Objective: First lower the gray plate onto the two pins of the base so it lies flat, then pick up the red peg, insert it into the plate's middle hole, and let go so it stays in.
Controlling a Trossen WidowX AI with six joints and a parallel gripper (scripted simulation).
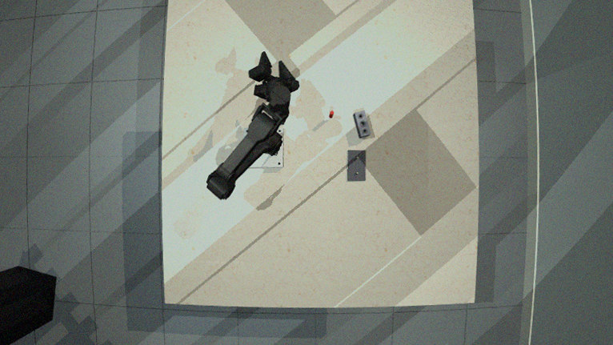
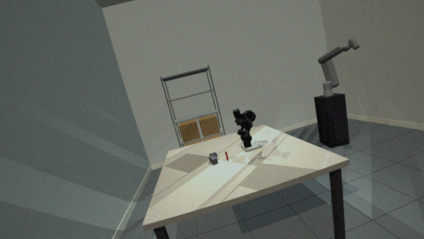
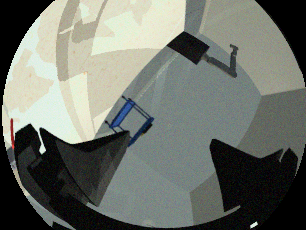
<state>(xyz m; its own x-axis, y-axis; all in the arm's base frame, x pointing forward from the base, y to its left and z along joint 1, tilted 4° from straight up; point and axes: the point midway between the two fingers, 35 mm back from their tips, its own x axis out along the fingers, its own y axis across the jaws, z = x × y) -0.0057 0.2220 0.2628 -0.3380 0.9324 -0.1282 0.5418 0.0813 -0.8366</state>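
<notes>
Right now the gray plate is 36 cm ahead of my gripper tip, 23 cm below it and 12 cm to the right of it. The rest, counted from my gripper tip: dark base (37 cm ahead, 28 cm to the right, 26 cm below); then red peg (23 cm below, 23 cm ahead, 11 cm to the right).
</notes>
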